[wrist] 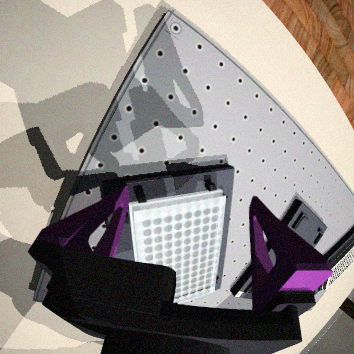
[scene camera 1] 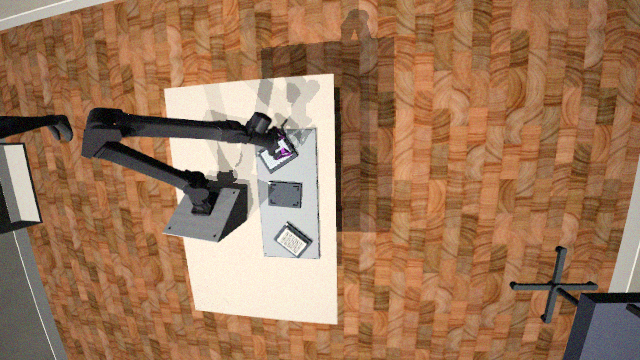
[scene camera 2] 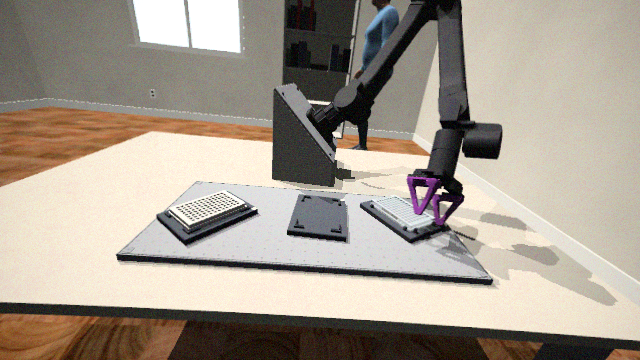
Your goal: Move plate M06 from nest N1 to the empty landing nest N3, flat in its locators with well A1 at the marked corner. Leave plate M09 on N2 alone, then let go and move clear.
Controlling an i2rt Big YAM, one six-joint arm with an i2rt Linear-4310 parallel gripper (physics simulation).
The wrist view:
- my gripper: 188, 196
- black nest: 140, 187, touched by my gripper
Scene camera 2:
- my gripper: 428, 220
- black nest: 417, 234
